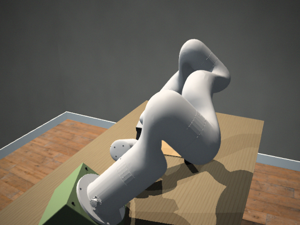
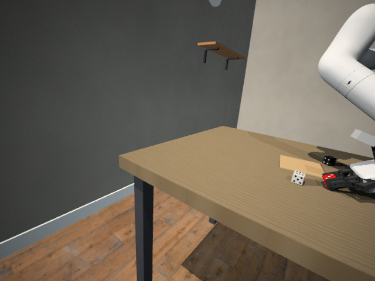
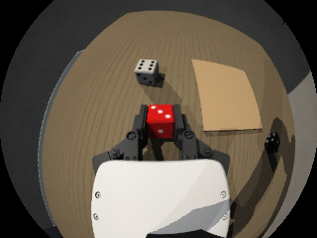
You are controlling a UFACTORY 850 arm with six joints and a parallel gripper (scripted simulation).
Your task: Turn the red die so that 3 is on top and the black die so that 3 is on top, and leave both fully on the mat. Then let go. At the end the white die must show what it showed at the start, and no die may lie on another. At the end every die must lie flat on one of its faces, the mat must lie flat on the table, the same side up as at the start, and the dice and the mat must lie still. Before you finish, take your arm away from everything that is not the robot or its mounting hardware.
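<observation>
Right now my hand is 1 cm short of the red die and 1 cm above it. Round my hand: tan mat: 12 cm to the right, 8 cm ahead, 2 cm below; black die: 23 cm to the right, 2 cm behind, 1 cm below; white die: 9 cm ahead, 3 cm to the left, 1 cm below.
</observation>
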